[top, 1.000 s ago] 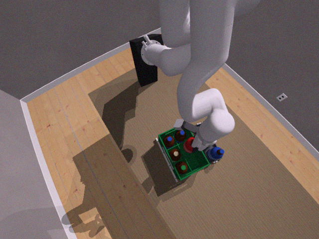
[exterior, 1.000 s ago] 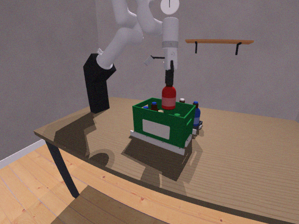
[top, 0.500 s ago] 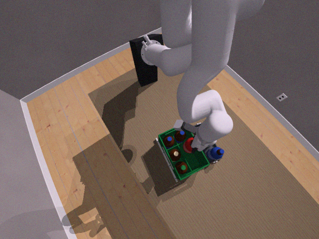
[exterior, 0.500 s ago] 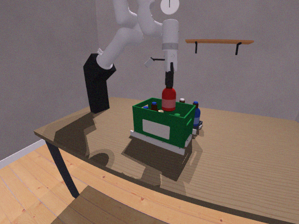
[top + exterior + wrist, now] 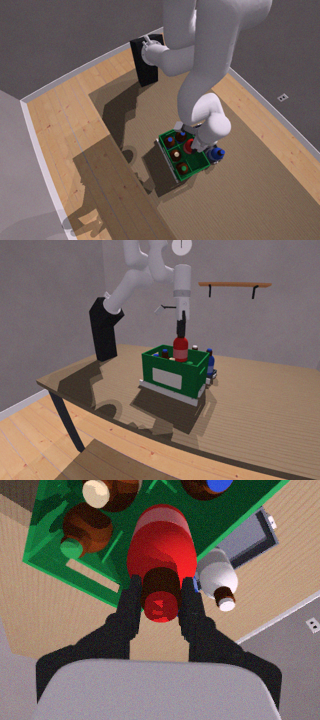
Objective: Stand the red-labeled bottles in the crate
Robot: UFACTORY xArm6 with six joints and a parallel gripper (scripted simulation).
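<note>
Now: the red-labeled bottle 7 cm below my hand. Also, from my hand: green crate (19 cm below, 4 cm to the right, 2 cm behind); then white-labeled bottle (19 cm below, 12 cm to the left, 12 cm ahead); then blue-labeled bottle (19 cm below, 18 cm ahead, 6 cm to the left).
</note>
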